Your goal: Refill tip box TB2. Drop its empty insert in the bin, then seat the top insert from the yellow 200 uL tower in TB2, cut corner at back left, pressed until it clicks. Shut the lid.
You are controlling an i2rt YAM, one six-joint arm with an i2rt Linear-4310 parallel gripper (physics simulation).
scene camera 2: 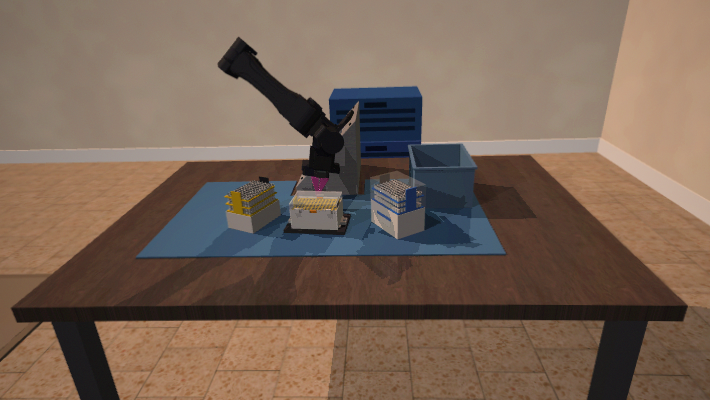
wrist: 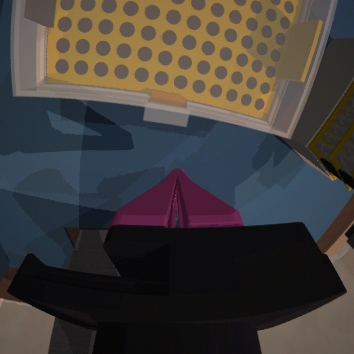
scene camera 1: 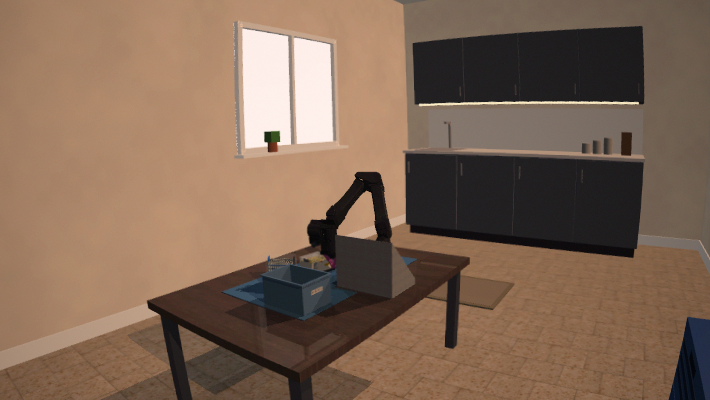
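The tip box (scene camera 2: 316, 220) (wrist: 167, 116) stands at mid-mat, its label unreadable; a clear lid seems to lie closed over it. Inside is a yellow insert (scene camera 2: 317, 204) (wrist: 127, 50) with rows of dark round holes and no tips visible. My magenta gripper (scene camera 2: 319, 187) (wrist: 176, 175) is shut and empty, pointing down. It is low at the box's arm side, apart from the pale front tab in the wrist view. The yellow tower (scene camera 2: 253, 200) (wrist: 340, 132) stands beside the box, its top insert full of tips. The blue-grey bin (scene camera 1: 295, 290) (scene camera 2: 442, 182) stands open.
A blue tower (scene camera 2: 398, 210) under a clear cover stands on the blue mat (scene camera 2: 200, 245), between the box and the bin. A tall grey wedge-shaped panel (scene camera 1: 365, 267) (scene camera 2: 350, 160) stands close behind the gripper. The box rests on a dark base (scene camera 2: 295, 231).
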